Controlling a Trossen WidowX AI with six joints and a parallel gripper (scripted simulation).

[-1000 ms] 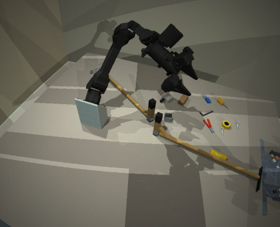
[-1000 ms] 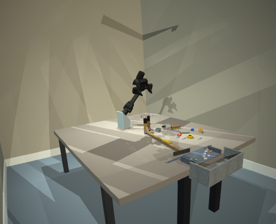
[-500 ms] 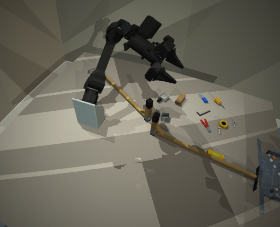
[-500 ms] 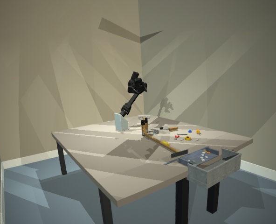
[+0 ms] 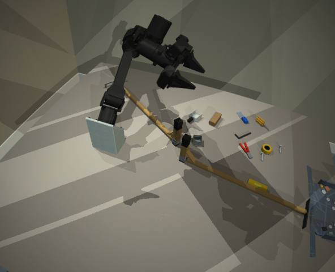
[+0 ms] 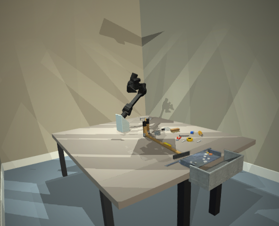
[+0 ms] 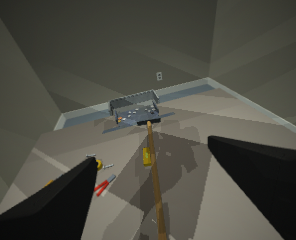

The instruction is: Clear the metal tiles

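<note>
The long scraper is 36 cm below my gripper tip, 26 cm ahead of it and 2 cm to the right of it. The rest, counted from my gripper tip: small grey box 42 cm below, 15 cm to the left, 2 cm ahead; then yellow spirit level 41 cm below, 32 cm ahead, 1 cm to the left; then wooden block 41 cm below, 33 cm to the left, 7 cm ahead.
</note>
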